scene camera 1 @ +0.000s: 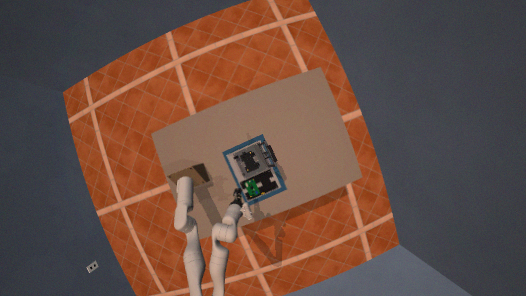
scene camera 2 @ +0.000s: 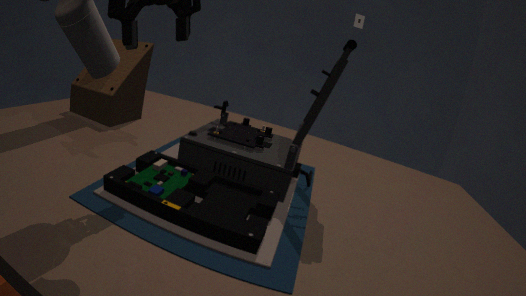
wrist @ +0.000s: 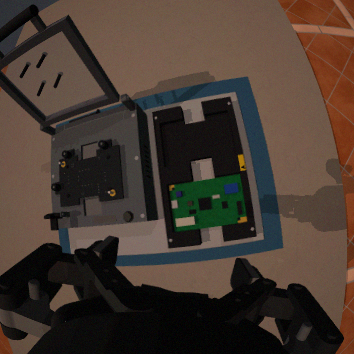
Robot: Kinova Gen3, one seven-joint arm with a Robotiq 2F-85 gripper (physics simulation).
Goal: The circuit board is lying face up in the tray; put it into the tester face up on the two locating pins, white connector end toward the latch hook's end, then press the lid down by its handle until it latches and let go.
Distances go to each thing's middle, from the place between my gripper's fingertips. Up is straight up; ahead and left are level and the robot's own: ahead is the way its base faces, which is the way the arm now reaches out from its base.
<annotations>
The green circuit board (scene camera 2: pixel 160 179) is 180 mm below my hand, 50 mm ahead of it and 10 mm to the right of it. From my hand the other things lie so: black pin plate (scene camera 2: pixel 243 134): 180 mm to the left, 140 mm below, 80 mm ahead; then tester lid (scene camera 2: pixel 322 96): 200 mm to the left, 200 mm ahead, 20 mm below.
</annotations>
